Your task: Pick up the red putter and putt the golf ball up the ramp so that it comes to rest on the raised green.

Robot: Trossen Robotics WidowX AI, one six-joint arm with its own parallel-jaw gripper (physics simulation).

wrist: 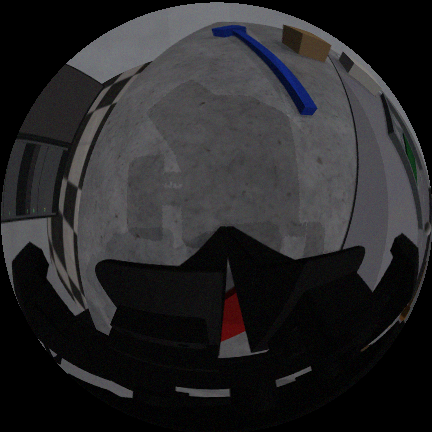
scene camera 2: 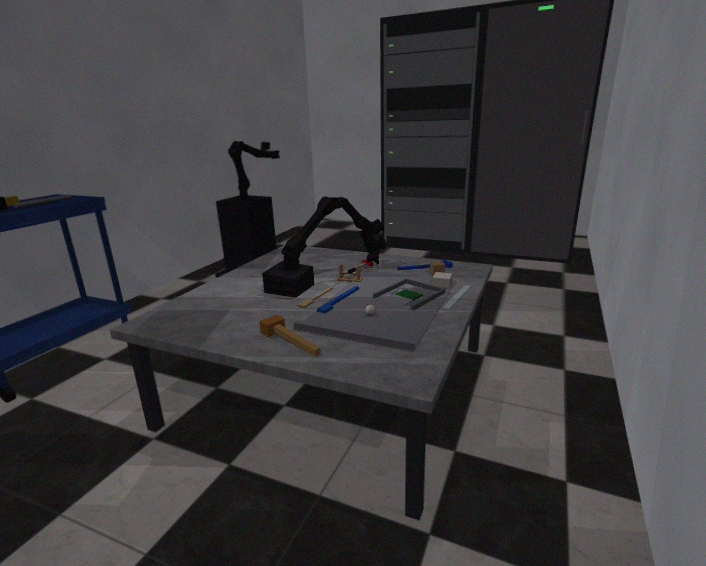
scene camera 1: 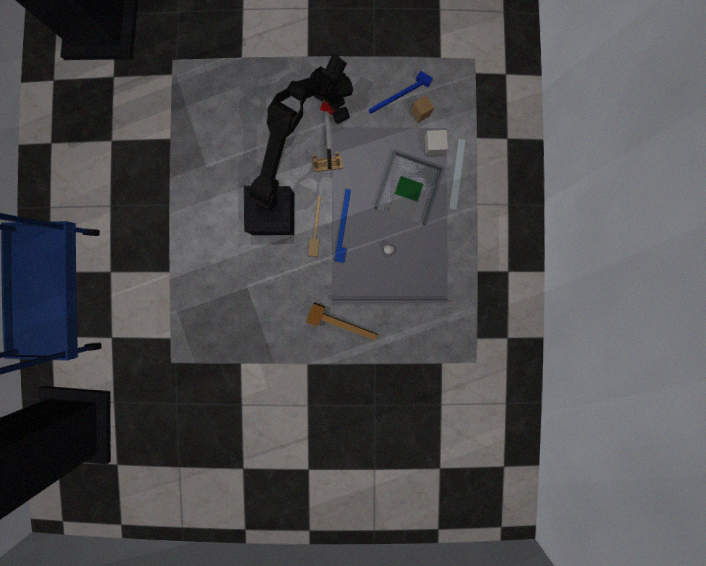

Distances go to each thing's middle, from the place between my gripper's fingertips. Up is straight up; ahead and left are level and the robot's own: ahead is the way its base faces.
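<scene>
Relative to the red putter (wrist: 232, 324), my hand is 150 mm to the left, 40 mm past it and 20 mm below it. Counting from my hand, I find the blue putter (wrist: 305, 105) 60 mm to the left and 250 mm ahead, while the tan block (wrist: 301, 45) is 20 mm to the right, 340 mm ahead and 20 mm above. There is also the wooden mallet (scene camera 2: 275, 324), which is 50 mm ahead of my hand, 910 mm to the right and 20 mm above.
</scene>
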